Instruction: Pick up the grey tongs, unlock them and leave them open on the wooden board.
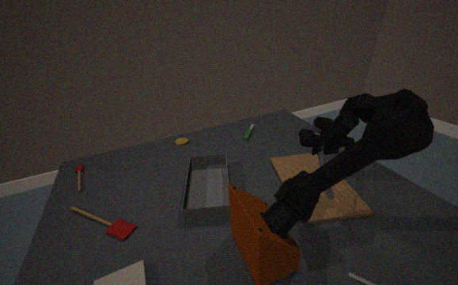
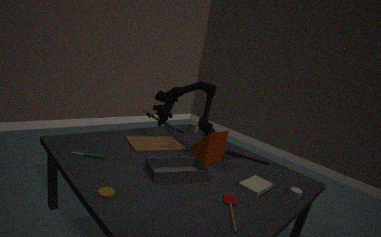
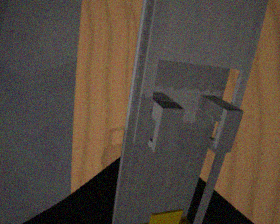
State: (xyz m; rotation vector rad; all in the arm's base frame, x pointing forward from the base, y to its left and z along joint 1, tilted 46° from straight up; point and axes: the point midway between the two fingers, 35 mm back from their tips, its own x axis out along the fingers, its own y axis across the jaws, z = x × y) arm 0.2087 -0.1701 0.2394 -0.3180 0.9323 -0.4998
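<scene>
The yellow lock piece lies 1 cm behind my gripper tip, 1 cm to the right of it and 4 cm above it. From my gripper tip the other things lie so: white block 22 cm behind, 68 cm to the left, 13 cm below; then grey roasting tin 11 cm ahead, 39 cm to the left, 11 cm below; then wooden board 1 cm to the right, 13 cm below.
</scene>
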